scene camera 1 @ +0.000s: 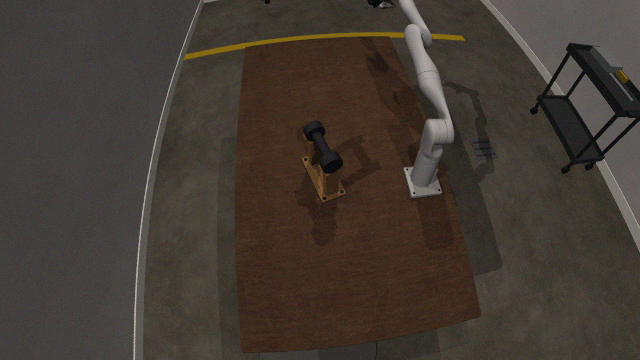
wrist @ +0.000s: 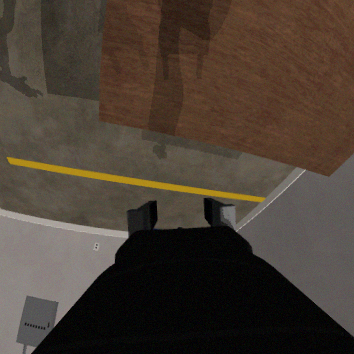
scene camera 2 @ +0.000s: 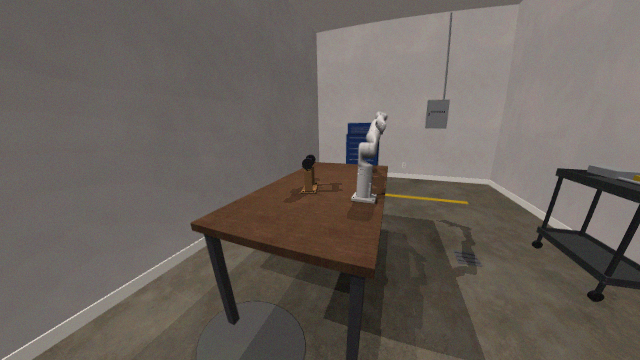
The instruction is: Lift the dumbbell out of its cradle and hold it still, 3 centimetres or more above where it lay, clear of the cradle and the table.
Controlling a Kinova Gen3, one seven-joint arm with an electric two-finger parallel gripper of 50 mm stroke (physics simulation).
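Places are measured from the arm's base along level axes (x ahead, y left, z up), in centimetres.
Where they show: gripper, fingertip midpoint: [scene camera 1: 369, 6] [wrist: 180, 209]; arm's base, origin of the base link: [scene camera 1: 420, 177] [scene camera 2: 363, 195].
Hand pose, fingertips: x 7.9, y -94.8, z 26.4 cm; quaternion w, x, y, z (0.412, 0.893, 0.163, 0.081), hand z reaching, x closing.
Things, the pixels of their top centre, and the offset from my fingertips. Level surfaces: height alone.
- black dumbbell, middle of its top: [scene camera 1: 322, 139] [scene camera 2: 309, 156] dx +32.1, dy +90.3, dz -3.9 cm
- orange-brown cradle, middle of its top: [scene camera 1: 322, 148] [scene camera 2: 309, 163] dx +32.1, dy +90.3, dz -8.9 cm
- brown table, its level: dz -27.8 cm
A black dumbbell [scene camera 1: 322, 145] [scene camera 2: 308, 162] rests on top of the orange-brown cradle [scene camera 1: 331, 185] [scene camera 2: 309, 180]. The cradle stands upright on the brown table [scene camera 1: 300, 275] [scene camera 2: 290, 220] [wrist: 275, 75], and the dumbbell's handle runs across its supports between two round heads. My gripper [wrist: 180, 209] is open and empty, high and far from the dumbbell. In the wrist view its fingers stand apart in front of the floor beyond the table's end. In scene camera 1 the wrist end is mostly cut off at the top edge. The dumbbell does not show in the wrist view.
The white arm's base [scene camera 1: 422, 190] [scene camera 2: 364, 198] stands on the table, to the right of the cradle. A dark cart [scene camera 1: 570, 125] [scene camera 2: 585, 250] stands on the floor at the right. A blue cabinet [scene camera 2: 354, 145] stands behind the table. Walls enclose the area.
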